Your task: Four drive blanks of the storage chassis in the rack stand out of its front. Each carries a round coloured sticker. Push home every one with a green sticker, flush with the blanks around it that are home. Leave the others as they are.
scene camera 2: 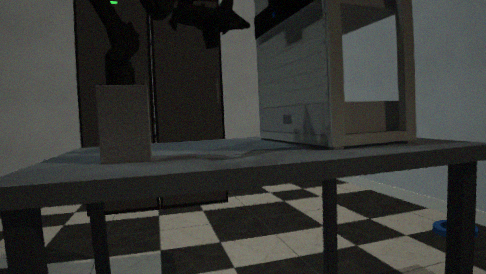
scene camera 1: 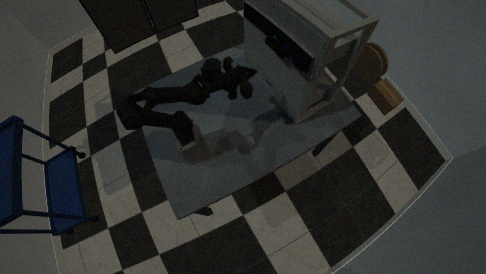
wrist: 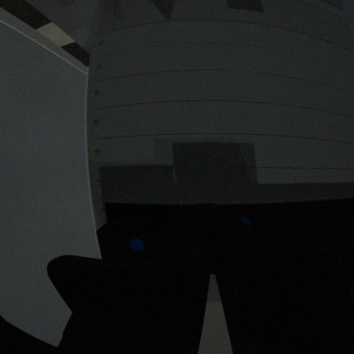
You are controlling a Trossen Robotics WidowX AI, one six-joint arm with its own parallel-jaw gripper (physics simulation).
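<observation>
The storage chassis [scene camera 1: 256,22] [scene camera 2: 261,27] [wrist: 310,222] is a black band in the pale rack [scene camera 1: 324,57] [scene camera 2: 336,75] [wrist: 225,115]. Part of its front stands out. A green sticker [scene camera 1: 274,37] shows in scene view 1 and is not visible in the wrist view. Blue stickers show as a left one [wrist: 136,244] and a right one [wrist: 245,220] in the wrist view, and one blue sticker [scene camera 2: 273,15] in scene view 2. My gripper [scene camera 1: 255,71] [scene camera 2: 248,25] [wrist: 204,210] is shut and empty, a little in front of the rack. Black fingers against black blanks hide the tip outline in the wrist view.
The grey table [scene camera 1: 225,180] [scene camera 2: 240,172] carries the rack and the arm's pale pedestal [scene camera 2: 123,125]. A dark cabinet [scene camera 1: 135,25] [scene camera 2: 187,90] stands behind. A blue cart [scene camera 1: 65,190] is at the left. A wooden box [scene camera 1: 387,97] lies behind the rack.
</observation>
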